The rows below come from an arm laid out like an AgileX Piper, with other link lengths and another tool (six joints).
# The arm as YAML. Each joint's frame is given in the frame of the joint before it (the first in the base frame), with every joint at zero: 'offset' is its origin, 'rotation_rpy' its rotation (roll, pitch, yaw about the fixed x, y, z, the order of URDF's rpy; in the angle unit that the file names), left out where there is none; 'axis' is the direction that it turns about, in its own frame. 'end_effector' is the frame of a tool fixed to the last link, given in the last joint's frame.
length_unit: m
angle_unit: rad
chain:
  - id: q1
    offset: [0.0, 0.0, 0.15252]
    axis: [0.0, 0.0, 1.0]
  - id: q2
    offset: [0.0, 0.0, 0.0]
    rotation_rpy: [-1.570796, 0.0, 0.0]
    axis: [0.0, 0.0, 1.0]
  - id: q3
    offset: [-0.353, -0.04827, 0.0]
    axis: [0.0, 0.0, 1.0]
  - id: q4
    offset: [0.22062, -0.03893, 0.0]
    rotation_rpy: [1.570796, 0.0, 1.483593]
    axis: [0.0, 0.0, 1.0]
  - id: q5
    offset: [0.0, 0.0, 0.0]
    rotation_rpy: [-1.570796, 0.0, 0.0]
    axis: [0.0, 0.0, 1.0]
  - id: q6
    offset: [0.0, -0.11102, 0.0]
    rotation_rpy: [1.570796, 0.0, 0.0]
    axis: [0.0, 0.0, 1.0]
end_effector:
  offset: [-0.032, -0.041, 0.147]
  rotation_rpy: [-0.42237, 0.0, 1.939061]
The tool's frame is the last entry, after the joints.
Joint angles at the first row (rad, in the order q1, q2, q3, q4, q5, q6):
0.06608 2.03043 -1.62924 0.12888 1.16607 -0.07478
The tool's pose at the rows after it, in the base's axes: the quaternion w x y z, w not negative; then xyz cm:
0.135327 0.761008 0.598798 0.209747 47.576 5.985 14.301
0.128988 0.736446 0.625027 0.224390 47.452 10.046 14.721
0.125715 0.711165 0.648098 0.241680 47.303 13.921 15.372
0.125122 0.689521 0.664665 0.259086 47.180 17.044 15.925
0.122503 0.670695 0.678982 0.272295 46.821 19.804 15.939
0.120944 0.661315 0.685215 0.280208 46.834 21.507 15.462
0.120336 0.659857 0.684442 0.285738 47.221 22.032 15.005
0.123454 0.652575 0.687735 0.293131 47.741 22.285 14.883
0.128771 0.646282 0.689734 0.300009 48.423 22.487 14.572
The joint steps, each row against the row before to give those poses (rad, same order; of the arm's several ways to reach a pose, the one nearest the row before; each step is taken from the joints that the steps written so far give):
0.07350 0.00000 -0.00840 0.01171 -0.00594 -0.00001
0.08068 -0.00001 -0.01373 0.00647 -0.00589 0.00202
0.07692 -0.00001 -0.02074 0.00230 -0.00817 0.00366
0.06118 0.00002 -0.01397 0.00000 -0.01844 0.00228
0.05379 0.00418 0.00001 0.00162 -0.02727 0.00000
0.03061 0.01416 0.00000 0.00230 -0.02870 0.00198
0.00408 0.01286 0.00001 0.00660 -0.02301 -0.00400
0.00000 0.00660 -0.00002 0.00000 -0.02106 -0.01824
0.00000 0.01133 0.00001 -0.00410 -0.02739 -0.01332

